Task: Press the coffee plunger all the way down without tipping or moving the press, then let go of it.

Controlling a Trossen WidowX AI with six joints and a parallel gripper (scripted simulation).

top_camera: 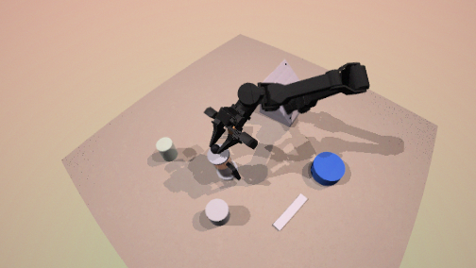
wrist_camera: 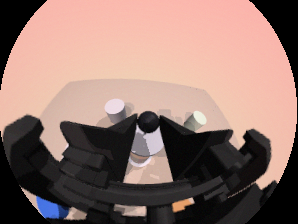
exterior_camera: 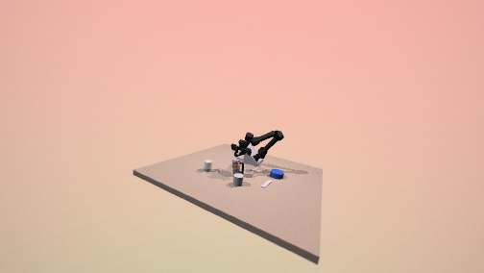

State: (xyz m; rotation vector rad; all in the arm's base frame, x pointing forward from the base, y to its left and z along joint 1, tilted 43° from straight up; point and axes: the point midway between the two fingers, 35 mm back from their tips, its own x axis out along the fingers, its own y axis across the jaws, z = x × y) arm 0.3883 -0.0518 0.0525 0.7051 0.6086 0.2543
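The coffee press is 2 cm behind my gripper tip, 2 cm to the left of it and 9 cm below it. From my gripper tip the other things lie so: white flat strip 7 cm behind, 28 cm to the left, 17 cm below; then pale green cylinder 8 cm ahead, 21 cm to the right, 14 cm below.
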